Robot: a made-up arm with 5 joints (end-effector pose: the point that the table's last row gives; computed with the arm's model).
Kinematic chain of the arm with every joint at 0, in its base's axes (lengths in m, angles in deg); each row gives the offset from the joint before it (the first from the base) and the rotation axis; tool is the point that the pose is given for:
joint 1: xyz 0 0 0.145 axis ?
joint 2: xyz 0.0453 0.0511 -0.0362 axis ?
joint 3: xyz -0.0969 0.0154 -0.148 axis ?
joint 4: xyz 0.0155 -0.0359 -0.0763 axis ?
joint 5: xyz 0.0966 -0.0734 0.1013 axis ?
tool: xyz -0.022 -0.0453 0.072
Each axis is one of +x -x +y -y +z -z.
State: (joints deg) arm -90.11 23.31 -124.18 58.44 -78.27
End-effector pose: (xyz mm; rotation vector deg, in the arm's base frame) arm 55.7 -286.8 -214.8 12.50 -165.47 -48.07
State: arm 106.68 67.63 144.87 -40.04 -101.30
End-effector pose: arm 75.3 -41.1 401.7 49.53 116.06 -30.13
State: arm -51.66 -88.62 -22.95 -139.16 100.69
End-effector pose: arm 152.9 -369.4 40.0 83.95 31.69 -10.66
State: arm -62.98 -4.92 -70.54 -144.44 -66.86
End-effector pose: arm 42.2 -364.8 142.5 1.57 -110.21 124.21
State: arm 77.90 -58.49 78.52 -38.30 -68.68
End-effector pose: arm -58.5 8.0 -25.0 44.36 -52.22 18.97
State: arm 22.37 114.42 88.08 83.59 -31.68
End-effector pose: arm -23.5 459.8 -35.8 -103.17 26.69 136.93
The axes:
joint 1: +x
joint 2: -z
joint 3: -z
joint 4: +y
joint 5: -z

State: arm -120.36 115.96 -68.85 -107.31 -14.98
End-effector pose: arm -134.4 -274.5 129.3 120.27 83.33 -88.78
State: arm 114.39 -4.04 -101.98 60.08 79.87
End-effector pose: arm -12.9 85.7 478.5 52.34 -21.34 10.10
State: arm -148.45 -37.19 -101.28 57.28 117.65
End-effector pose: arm -143.3 -276.1 237.1 155.50 -12.04 -54.56
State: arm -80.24 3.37 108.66 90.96 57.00
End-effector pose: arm -228.1 -315.5 150.4 32.33 5.24 -145.81
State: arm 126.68 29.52 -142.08 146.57 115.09
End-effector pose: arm 11.6 239.1 562.0 -16.08 -19.83 -41.16
